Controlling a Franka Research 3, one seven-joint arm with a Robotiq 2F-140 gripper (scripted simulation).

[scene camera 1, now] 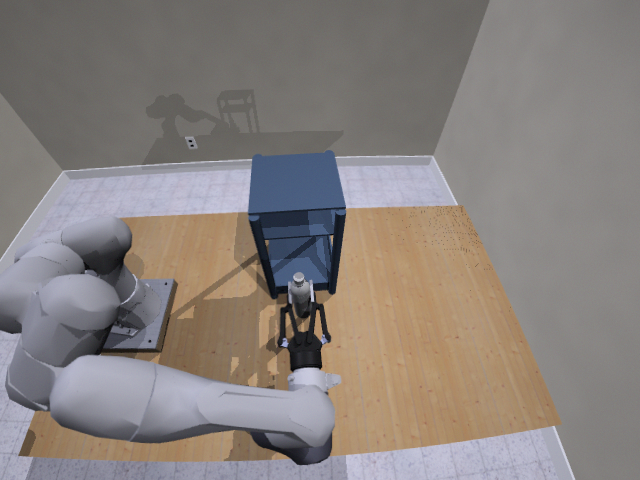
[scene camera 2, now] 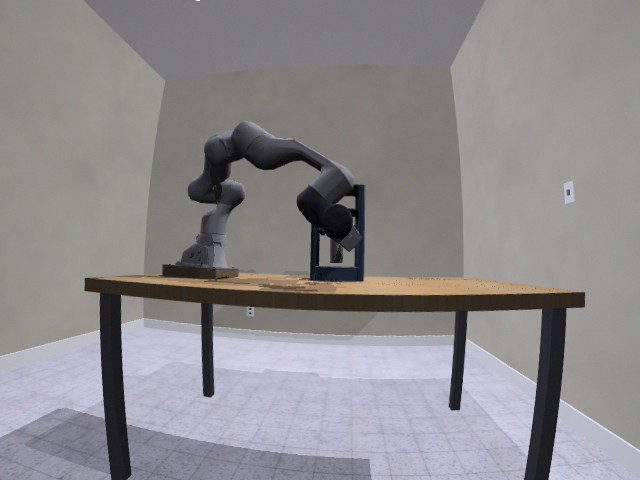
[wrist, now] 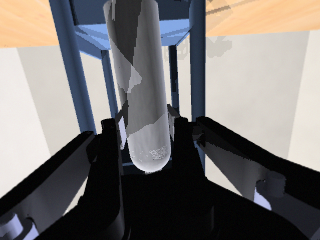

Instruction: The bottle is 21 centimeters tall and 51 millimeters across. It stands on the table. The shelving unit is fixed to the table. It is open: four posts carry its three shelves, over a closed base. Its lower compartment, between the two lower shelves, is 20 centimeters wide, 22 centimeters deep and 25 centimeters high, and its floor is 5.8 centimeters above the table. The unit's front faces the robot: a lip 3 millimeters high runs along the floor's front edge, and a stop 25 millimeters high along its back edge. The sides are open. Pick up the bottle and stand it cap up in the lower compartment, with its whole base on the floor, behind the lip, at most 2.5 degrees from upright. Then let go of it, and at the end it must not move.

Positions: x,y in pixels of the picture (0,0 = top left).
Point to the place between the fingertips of the gripper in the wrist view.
146,116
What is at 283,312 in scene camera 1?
The gripper.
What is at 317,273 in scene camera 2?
A blue shelving unit.
